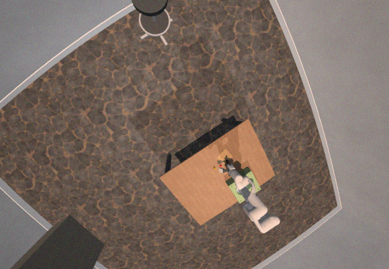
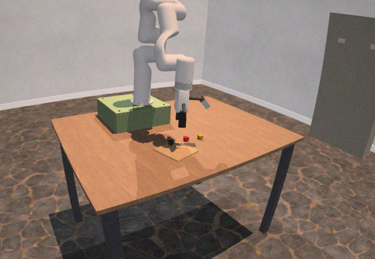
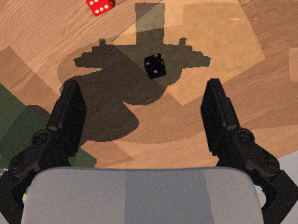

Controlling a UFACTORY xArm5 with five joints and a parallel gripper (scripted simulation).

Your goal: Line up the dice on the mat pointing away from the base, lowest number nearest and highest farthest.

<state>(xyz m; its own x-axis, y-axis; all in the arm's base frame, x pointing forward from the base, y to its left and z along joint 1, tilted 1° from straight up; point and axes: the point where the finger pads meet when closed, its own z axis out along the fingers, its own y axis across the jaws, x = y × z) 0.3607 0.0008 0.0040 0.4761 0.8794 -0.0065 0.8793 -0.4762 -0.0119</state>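
Right now the yellow die is 13 cm to the left of my hand and 10 cm below it. Round my hand: black die (1 cm behind, 4 cm to the right, 10 cm below); then red die (2 cm behind, 5 cm to the left, 10 cm below); then tan mat (5 cm ahead, 5 cm to the right, 11 cm below).
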